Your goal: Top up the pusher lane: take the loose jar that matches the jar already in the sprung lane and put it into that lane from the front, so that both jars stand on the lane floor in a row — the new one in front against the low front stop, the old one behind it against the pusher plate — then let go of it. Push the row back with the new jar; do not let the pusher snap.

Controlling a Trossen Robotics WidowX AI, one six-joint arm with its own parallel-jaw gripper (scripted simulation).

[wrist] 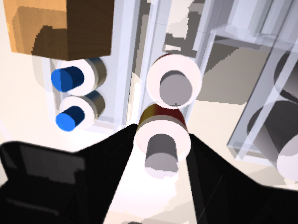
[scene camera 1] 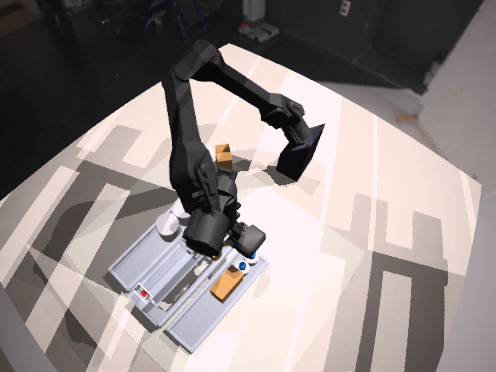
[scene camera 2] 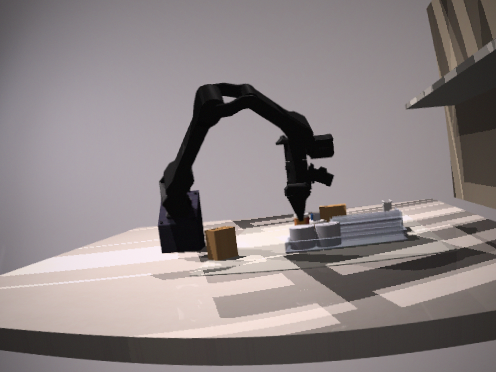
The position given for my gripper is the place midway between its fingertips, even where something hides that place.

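Brown box (scene camera 1: 227, 283), my gripper (scene camera 1: 224, 236). My gripper (scene camera 2: 301, 220), a brown box (scene camera 2: 221, 242). Gripper again (wrist: 161, 133).
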